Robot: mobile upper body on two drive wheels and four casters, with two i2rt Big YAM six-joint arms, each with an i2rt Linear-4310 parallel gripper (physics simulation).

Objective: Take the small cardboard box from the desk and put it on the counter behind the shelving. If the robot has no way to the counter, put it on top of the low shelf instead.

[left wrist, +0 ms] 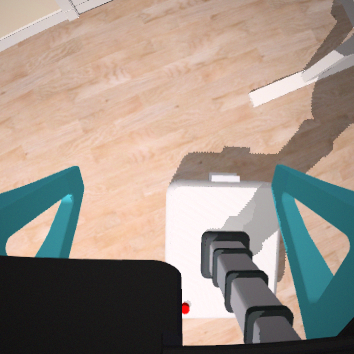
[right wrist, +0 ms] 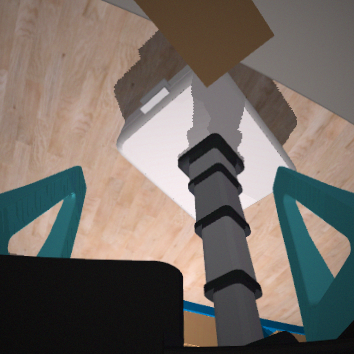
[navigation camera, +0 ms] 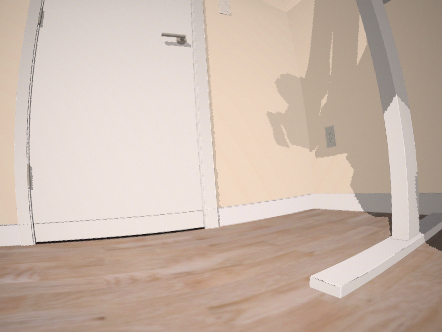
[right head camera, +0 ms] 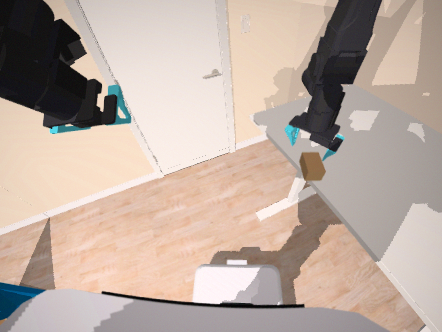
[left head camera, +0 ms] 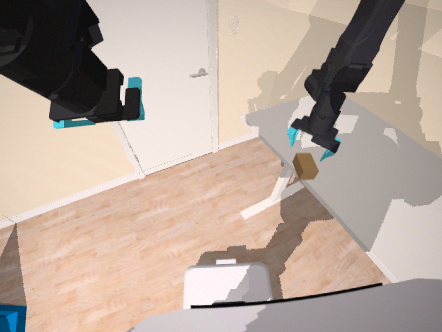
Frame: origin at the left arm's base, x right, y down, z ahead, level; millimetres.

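Seen in the pictures: left gripper, between the fingertips: (left wrist: 177, 175) (right head camera: 109, 123) (left head camera: 119, 118); right gripper, between the fingertips: (right wrist: 178, 176) (right head camera: 307, 152) (left head camera: 305, 152).
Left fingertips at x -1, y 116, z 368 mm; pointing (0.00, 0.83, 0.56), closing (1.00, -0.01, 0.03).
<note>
Pixels of each thing's top centre, then the offset from my left fingertips to it. "pt": a spot on its surface instead. Level surfaces: height alone.
- small brown cardboard box, centre of its top: (right wrist: 200, 9) (right head camera: 313, 161) (left head camera: 307, 161) dx +512, dy +294, dz +132 mm
- grey desk, height of its surface: dy +344 mm
- white desk leg, a spot on its surface: (navigation camera: 400, 175) pt dx +684, dy +1101, dz +510 mm
The small brown cardboard box (left head camera: 305, 166) (right head camera: 312, 166) (right wrist: 215, 35) sits at the edge of the grey desk (left head camera: 350, 190) (right head camera: 360, 200) (right wrist: 310, 40). My right gripper (left head camera: 307, 153) (right head camera: 309, 151) (right wrist: 178, 176) is open and empty. In both head views its fingers appear just above the box in the picture; in the right wrist view the box lies at the top, beyond the fingertips. My left gripper (left head camera: 98, 121) (right head camera: 91, 126) (left wrist: 177, 175) is open and empty, away from the desk at the left. The counter, the shelving and the low shelf do not show.
The white desk leg (left head camera: 260, 207) (right head camera: 274, 209) (navigation camera: 400, 175) has a foot reaching out over the floor. A white door (left head camera: 165, 100) (navigation camera: 115, 125) stands in the wall beyond. My white base (left head camera: 215, 285) (left wrist: 195, 210) is below. Part of a blue container (left head camera: 12, 320) (right head camera: 15, 300) shows at the lower left.
</note>
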